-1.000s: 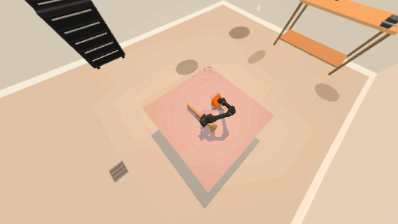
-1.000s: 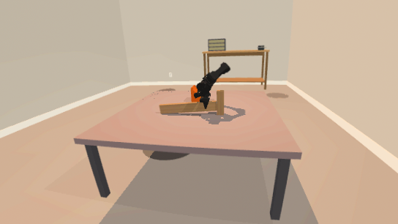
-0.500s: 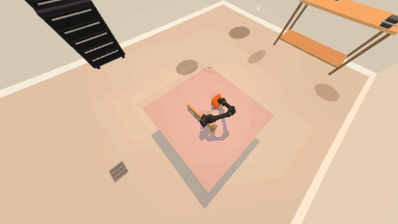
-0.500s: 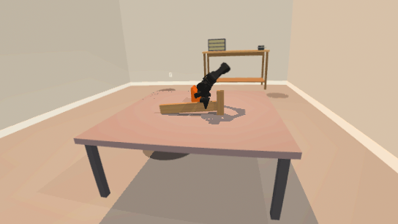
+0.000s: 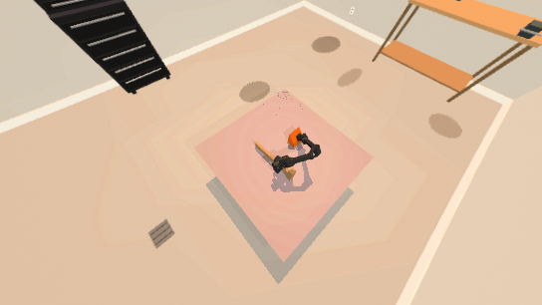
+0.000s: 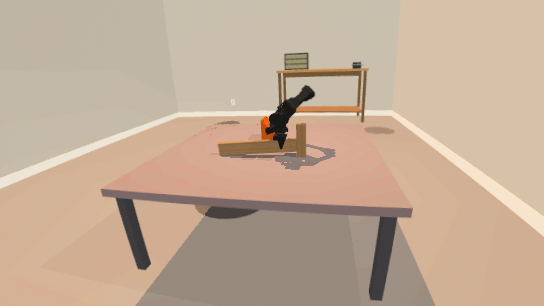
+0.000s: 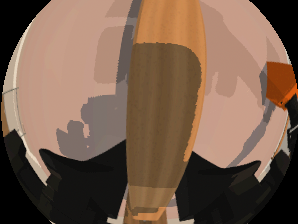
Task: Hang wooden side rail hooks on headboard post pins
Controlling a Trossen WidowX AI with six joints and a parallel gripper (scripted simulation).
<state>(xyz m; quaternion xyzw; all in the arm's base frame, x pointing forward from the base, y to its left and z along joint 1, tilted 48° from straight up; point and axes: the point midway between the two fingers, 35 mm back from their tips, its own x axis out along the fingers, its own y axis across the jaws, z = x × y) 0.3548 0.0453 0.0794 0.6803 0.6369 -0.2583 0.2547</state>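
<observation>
My gripper tip is now 110 mm to the right of the headboard post and 50 mm below it.
</observation>
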